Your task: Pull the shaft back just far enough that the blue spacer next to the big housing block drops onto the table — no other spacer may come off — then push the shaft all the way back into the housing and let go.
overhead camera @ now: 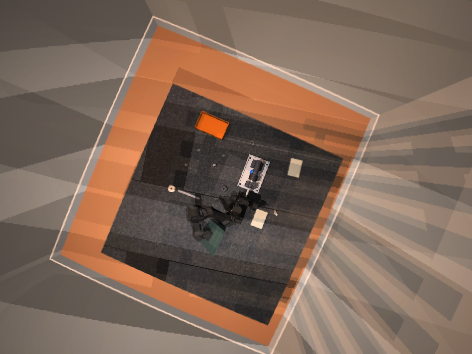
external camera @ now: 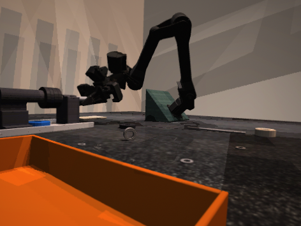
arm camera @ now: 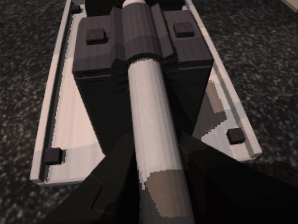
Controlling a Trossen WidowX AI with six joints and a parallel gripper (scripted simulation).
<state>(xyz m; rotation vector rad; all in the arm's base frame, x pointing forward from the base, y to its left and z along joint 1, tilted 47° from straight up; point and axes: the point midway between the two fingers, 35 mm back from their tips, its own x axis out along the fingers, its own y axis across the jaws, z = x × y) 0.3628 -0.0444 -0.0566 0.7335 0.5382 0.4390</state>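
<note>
My gripper tip is now 40 mm short of the grey shaft, 20 mm below it and 10 mm to the right of it. Round my gripper tip: blue spacer (120 mm ahead, 50 mm below, 20 mm to the left); then orange tray (440 mm to the left, 250 mm ahead, 50 mm below); then white disc (450 mm to the left, 260 mm behind, 50 mm below).
</note>
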